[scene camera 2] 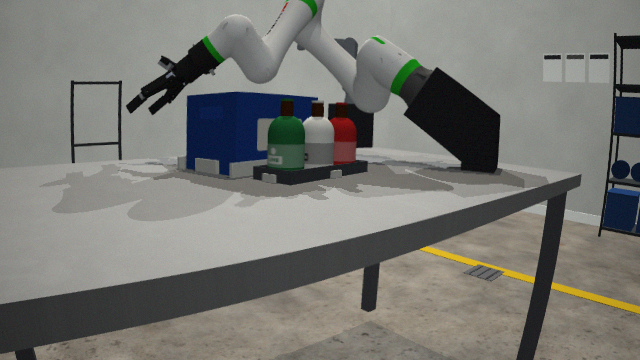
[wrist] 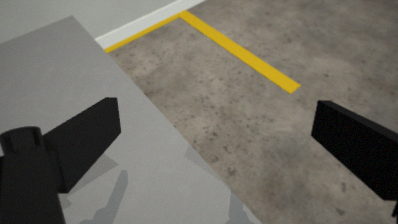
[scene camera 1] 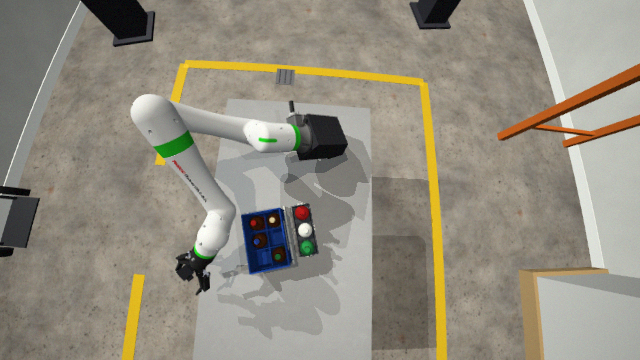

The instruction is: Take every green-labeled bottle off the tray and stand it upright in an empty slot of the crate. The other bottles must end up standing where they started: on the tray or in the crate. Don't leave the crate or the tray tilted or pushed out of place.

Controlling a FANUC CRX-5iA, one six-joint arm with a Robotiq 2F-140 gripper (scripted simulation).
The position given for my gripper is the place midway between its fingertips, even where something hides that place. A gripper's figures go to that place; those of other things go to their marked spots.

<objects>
My gripper [scene camera 2: 140, 110]: 1.23 m from the lens. A green-labeled bottle [scene camera 2: 286, 135]: 0.76 m from the lens.
</objects>
